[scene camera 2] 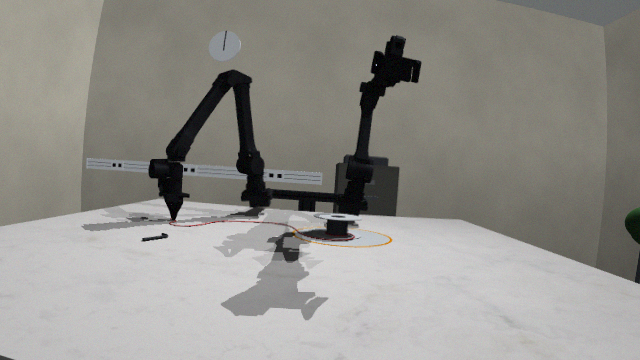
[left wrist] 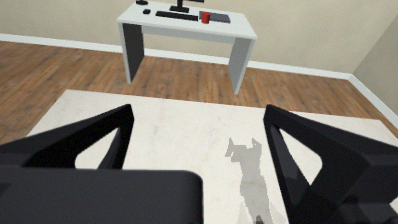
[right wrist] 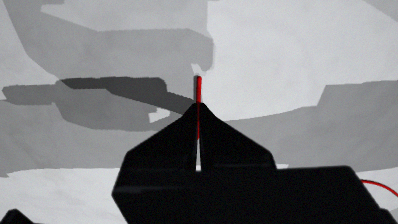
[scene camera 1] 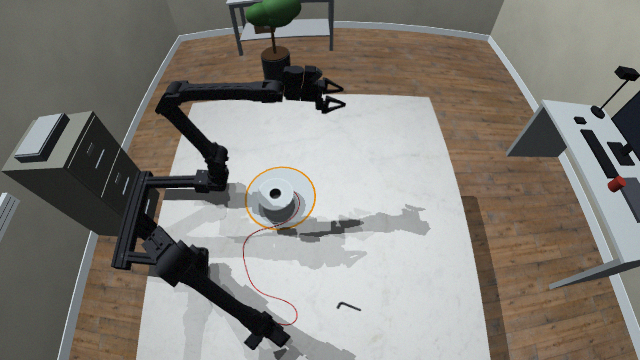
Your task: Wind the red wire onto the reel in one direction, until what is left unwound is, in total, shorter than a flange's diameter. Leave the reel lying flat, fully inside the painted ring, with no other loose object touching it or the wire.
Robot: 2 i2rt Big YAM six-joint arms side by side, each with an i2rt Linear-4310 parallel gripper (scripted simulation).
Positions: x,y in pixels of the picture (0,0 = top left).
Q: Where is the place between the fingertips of the left gripper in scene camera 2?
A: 401,62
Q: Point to a reel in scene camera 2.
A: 339,227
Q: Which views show the reel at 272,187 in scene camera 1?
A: Scene camera 2 and scene camera 1 only.
